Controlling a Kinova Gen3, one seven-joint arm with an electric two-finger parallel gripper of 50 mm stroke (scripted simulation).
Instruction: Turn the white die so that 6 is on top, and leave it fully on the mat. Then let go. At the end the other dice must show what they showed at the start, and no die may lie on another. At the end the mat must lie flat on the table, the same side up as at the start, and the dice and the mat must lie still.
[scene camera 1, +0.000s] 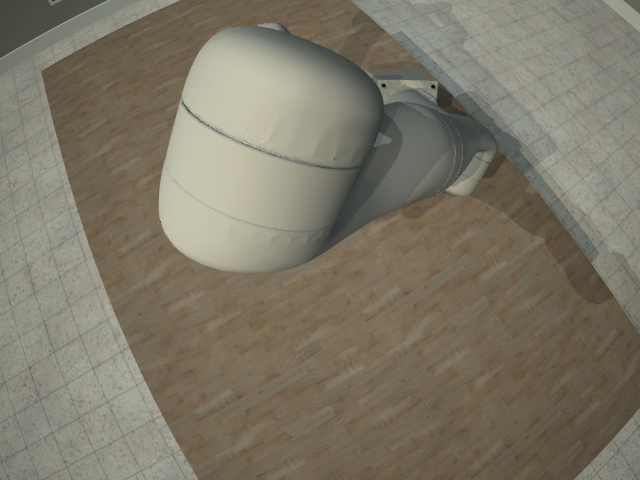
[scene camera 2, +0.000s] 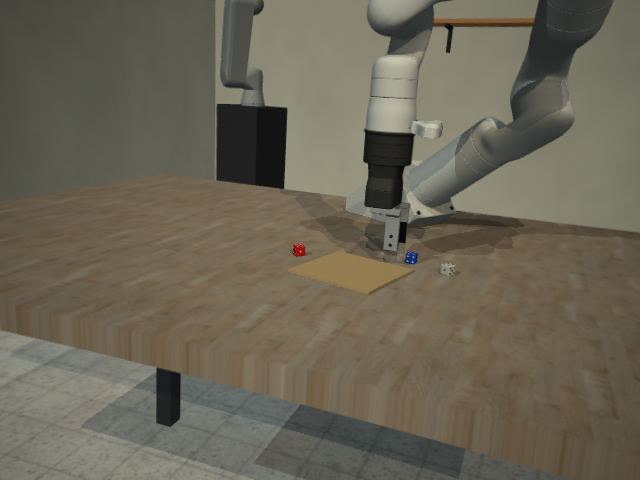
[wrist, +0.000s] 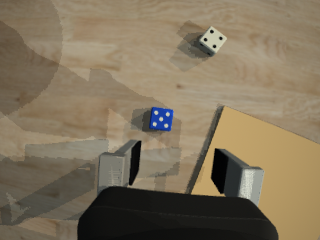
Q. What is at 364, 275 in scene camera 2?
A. A tan mat.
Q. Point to the gripper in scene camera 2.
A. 394, 245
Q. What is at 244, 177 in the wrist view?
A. The gripper.
